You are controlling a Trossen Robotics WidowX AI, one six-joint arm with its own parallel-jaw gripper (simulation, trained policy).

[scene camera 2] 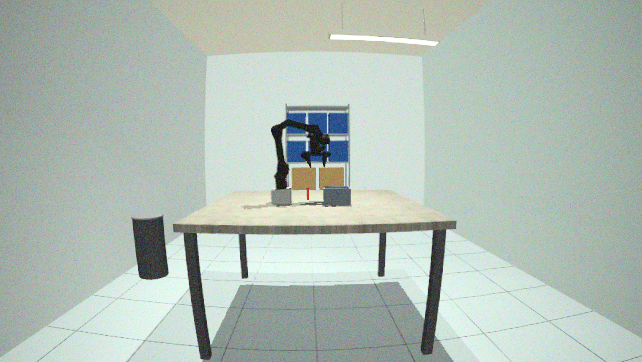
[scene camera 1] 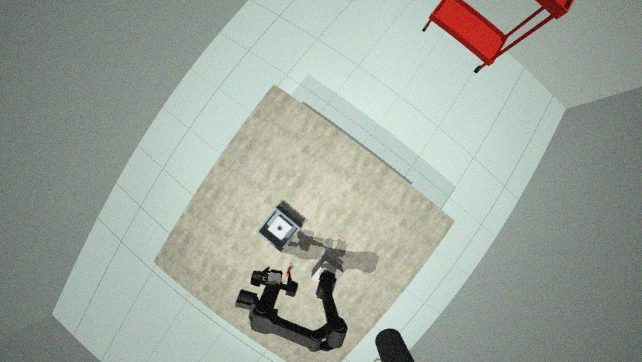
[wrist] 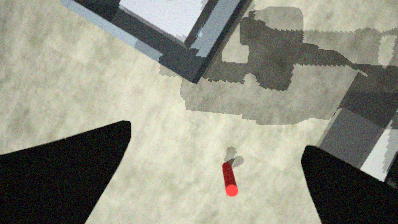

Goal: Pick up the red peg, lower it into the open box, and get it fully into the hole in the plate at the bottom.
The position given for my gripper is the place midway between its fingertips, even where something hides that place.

Observation:
In view: my gripper (scene camera 1: 279, 269).
My gripper shows as well in the wrist view (wrist: 216, 141).

